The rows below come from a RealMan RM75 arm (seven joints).
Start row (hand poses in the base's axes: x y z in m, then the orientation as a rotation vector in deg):
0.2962 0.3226 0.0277 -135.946 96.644 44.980
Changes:
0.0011 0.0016 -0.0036 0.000 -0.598 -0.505
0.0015 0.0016 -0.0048 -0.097 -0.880 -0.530
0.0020 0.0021 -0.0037 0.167 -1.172 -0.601
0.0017 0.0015 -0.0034 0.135 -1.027 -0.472
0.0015 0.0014 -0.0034 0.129 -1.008 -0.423
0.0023 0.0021 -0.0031 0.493 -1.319 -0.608
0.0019 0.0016 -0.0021 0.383 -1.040 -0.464
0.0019 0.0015 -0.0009 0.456 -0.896 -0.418
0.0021 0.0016 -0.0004 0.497 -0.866 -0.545
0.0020 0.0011 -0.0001 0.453 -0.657 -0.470
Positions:
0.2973 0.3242 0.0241 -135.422 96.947 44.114
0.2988 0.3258 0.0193 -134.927 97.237 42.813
0.3008 0.3279 0.0156 -134.171 97.273 41.305
0.3025 0.3294 0.0122 -133.564 97.246 39.993
0.3040 0.3308 0.0088 -133.005 97.172 38.717
0.3063 0.3329 0.0057 -131.994 96.887 37.273
0.3082 0.3345 0.0036 -131.212 96.643 36.143
0.3101 0.3360 0.0027 -130.431 96.359 35.260
0.3122 0.3376 0.0023 -129.498 96.187 34.422
0.3142 0.3387 0.0022 -128.683 96.060 33.830

